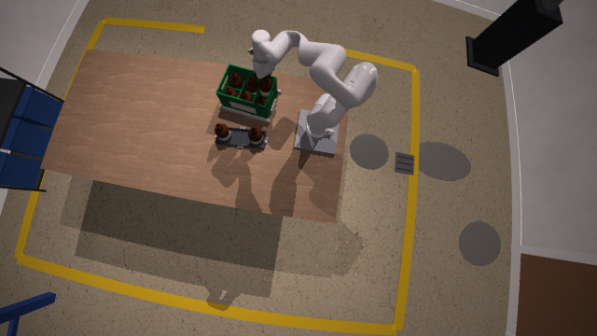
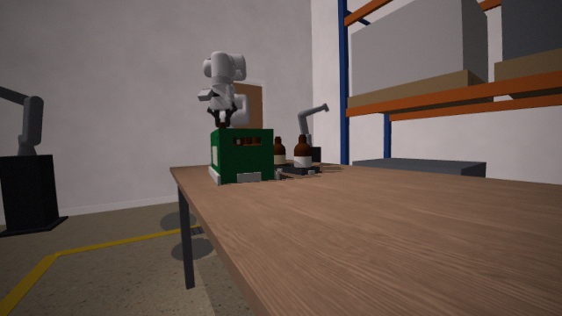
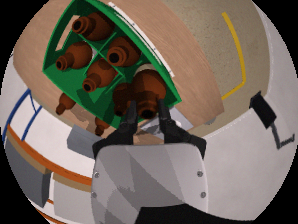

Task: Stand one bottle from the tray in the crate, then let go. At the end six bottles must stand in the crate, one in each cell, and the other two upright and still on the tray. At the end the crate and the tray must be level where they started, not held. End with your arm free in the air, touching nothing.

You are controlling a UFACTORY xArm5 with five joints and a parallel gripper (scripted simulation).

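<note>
Now: the bottle 8 cm below my hand. From my hand the other things lie so: tray: 9 cm ahead, 28 cm to the left, 21 cm below; green crate: 9 cm ahead, 4 cm to the left, 14 cm below.
</note>
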